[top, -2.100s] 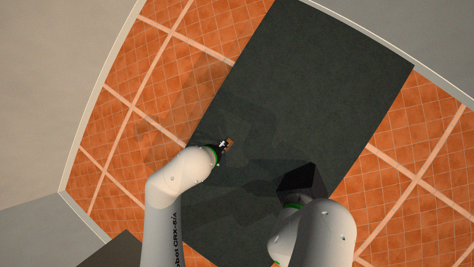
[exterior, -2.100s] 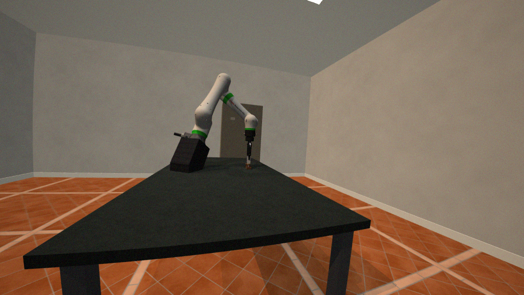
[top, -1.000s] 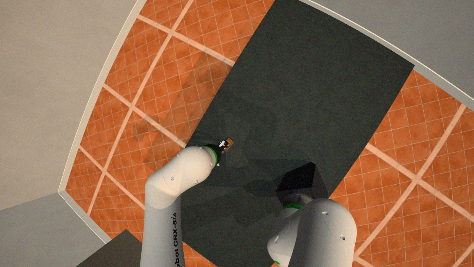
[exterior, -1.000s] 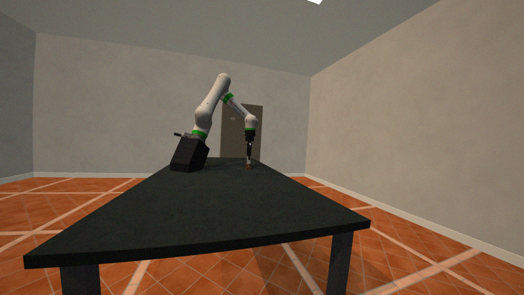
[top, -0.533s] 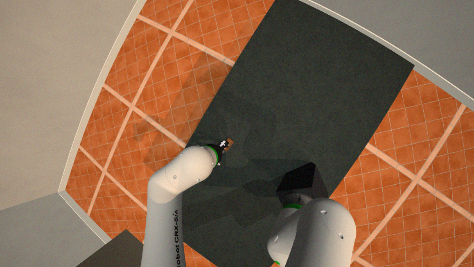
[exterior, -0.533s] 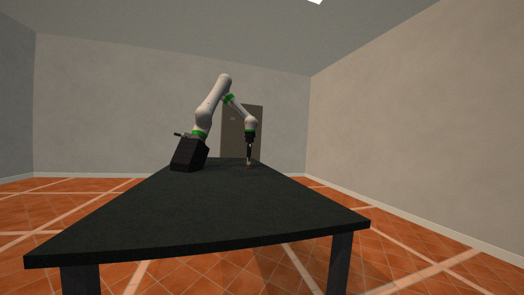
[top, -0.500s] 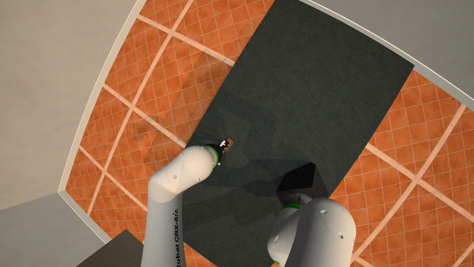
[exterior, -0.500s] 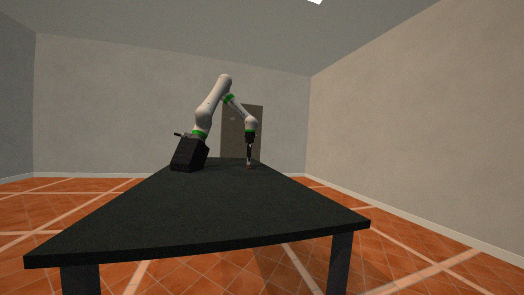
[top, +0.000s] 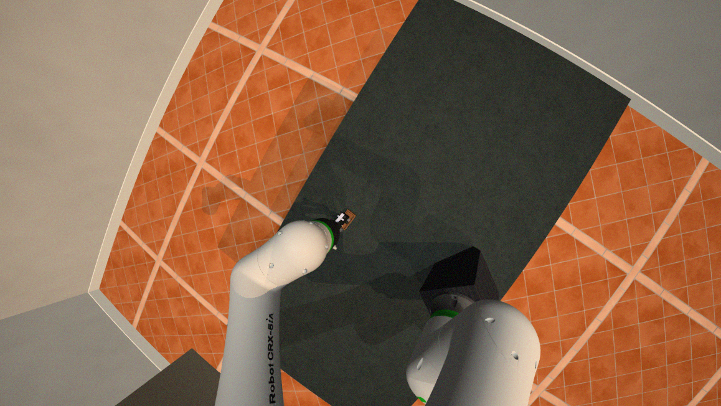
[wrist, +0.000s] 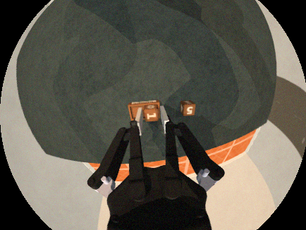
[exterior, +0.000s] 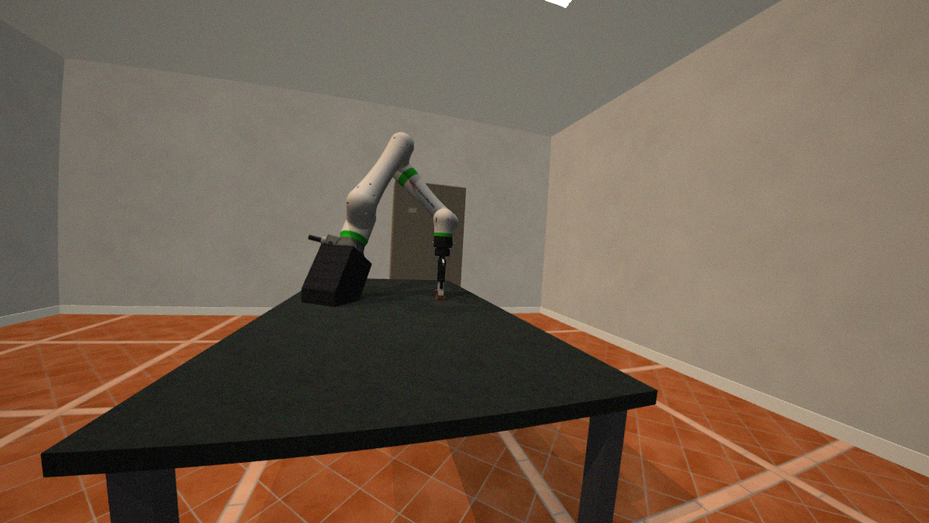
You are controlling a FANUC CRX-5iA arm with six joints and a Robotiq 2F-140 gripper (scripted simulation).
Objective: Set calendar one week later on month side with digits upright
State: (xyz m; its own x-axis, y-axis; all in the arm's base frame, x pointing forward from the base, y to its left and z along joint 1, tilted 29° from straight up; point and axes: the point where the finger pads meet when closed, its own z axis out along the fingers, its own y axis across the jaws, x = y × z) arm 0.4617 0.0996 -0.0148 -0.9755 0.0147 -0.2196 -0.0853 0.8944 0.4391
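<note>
Right now my hand is 40 mm above the brown tray and 20 mm to the left of it. The rest, counted from my hand: brown cube (90 mm to the left, 40 mm below, 10 mm behind).
</note>
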